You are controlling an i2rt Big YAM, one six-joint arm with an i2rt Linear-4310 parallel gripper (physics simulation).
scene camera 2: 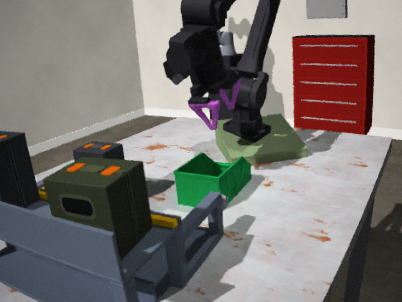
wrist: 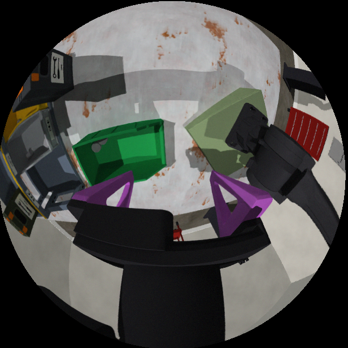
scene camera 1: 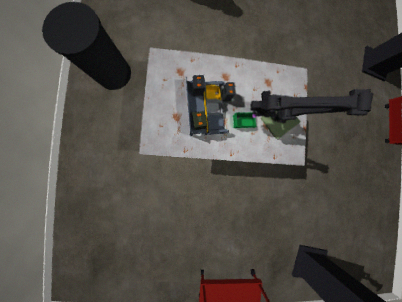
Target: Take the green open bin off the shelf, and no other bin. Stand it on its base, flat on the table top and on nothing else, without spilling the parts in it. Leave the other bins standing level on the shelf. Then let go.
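Frame: origin at the arm's base, x ahead, y left, z up, level; centimetres.
Seen in the pictures: gripper, between the fingertips: (scene camera 2: pixel 222 119) (scene camera 1: pixel 261 115); arm's base, origin of its link: (scene camera 2: pixel 246 130) (scene camera 1: pixel 281 114).
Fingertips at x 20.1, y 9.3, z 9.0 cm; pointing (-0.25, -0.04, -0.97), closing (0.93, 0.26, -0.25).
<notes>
Pixels of each thing's middle, then the offset from my fingertips to it. Level surfaces: height alone.
- green open bin, middle of its body: (scene camera 2: pixel 215 175) (scene camera 1: pixel 245 120) dz -11.0, dx +6.5, dy +2.9 cm
- table top, height of its surface: dz -14.7 cm
- yellow bin, middle of its body: (scene camera 1: pixel 209 94) dz -10.4, dx +38.5, dy -8.7 cm
- grey bin, middle of its body: (scene camera 1: pixel 211 107) dz -10.4, dx +34.7, dy +0.9 cm
- olive case, middle of its body: (scene camera 2: pixel 99 204) (scene camera 1: pixel 199 120) dz +0.3, dx +40.7, dy +16.0 cm
- smaller dark case, middle of its body: (scene camera 2: pixel 102 174) (scene camera 1: pixel 228 92) dz -8.2, dx +25.3, dy -13.2 cm
The green open bin (scene camera 1: pixel 245 120) (scene camera 2: pixel 197 189) (wrist: pixel 135 150) stands upright on the table top (scene camera 1: pixel 165 135) (scene camera 2: pixel 295 200), its base looking flat, beside the shelf (scene camera 1: pixel 198 104) (scene camera 2: pixel 60 225) and apart from it. A round grey part (wrist: pixel 96 147) shows inside the bin; other contents cannot be made out. My gripper (scene camera 1: pixel 254 115) (scene camera 2: pixel 222 118) (wrist: pixel 171 174) is open and empty, its purple fingers apart, above and beyond the bin's robot-side end. A yellow bin (scene camera 1: pixel 213 91) and a grey bin (scene camera 1: pixel 214 106) (wrist: pixel 35 142) sit on the shelf and look level; the scene camera 2 view hides them behind cases.
An olive case (scene camera 1: pixel 200 119) (scene camera 2: pixel 87 192) and a dark case (scene camera 1: pixel 198 82) (scene camera 2: pixel 17 170) stand on the shelf. A smaller dark case (scene camera 1: pixel 229 89) (scene camera 2: pixel 98 151) is at its front. A pale green slab (scene camera 2: pixel 270 142) (wrist: pixel 212 132) lies by the arm's base.
</notes>
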